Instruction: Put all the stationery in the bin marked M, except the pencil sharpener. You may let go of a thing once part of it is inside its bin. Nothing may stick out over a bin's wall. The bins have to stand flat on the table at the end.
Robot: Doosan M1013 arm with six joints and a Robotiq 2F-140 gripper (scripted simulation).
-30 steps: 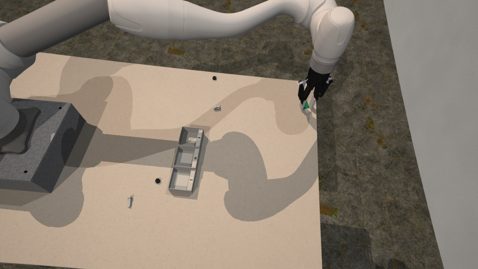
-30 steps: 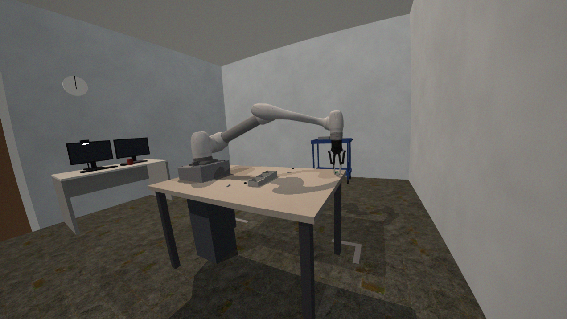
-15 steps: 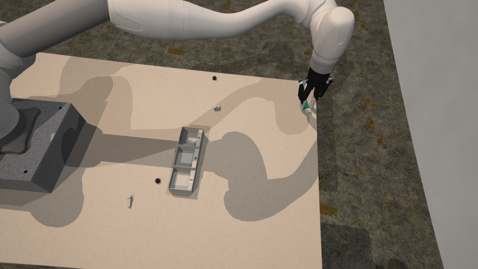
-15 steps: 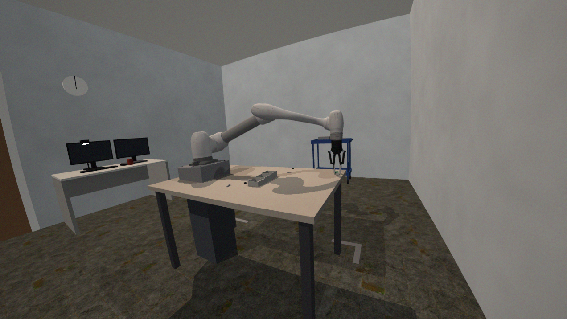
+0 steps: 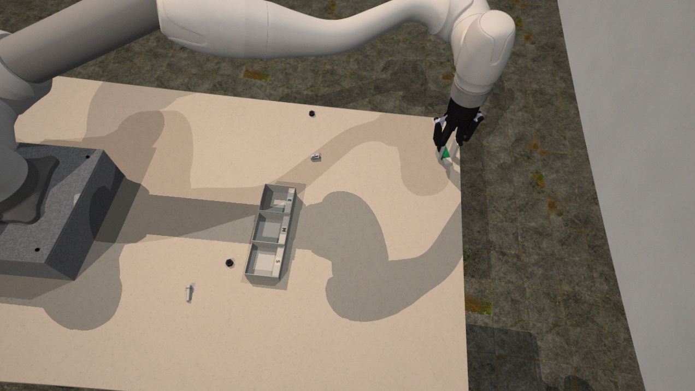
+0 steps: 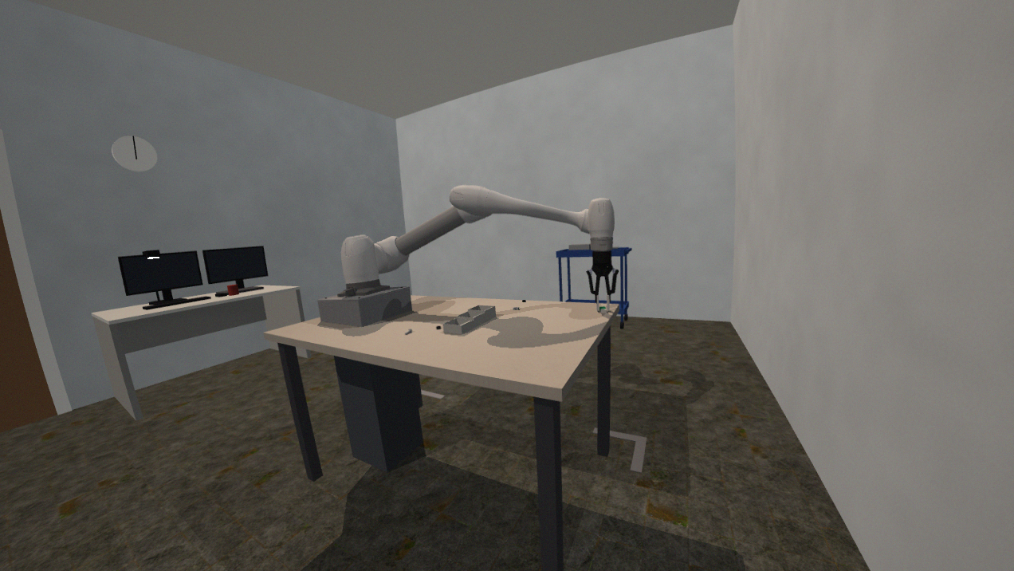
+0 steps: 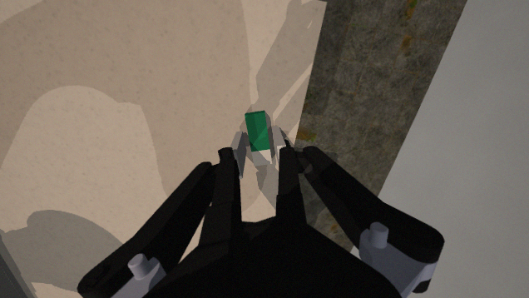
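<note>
Right now my hand is 30 mm above the green-and-white block and 10 mm to the left of it. Also, from my hand: grey bolt (700 mm behind, 370 mm to the right, 30 mm below).
</note>
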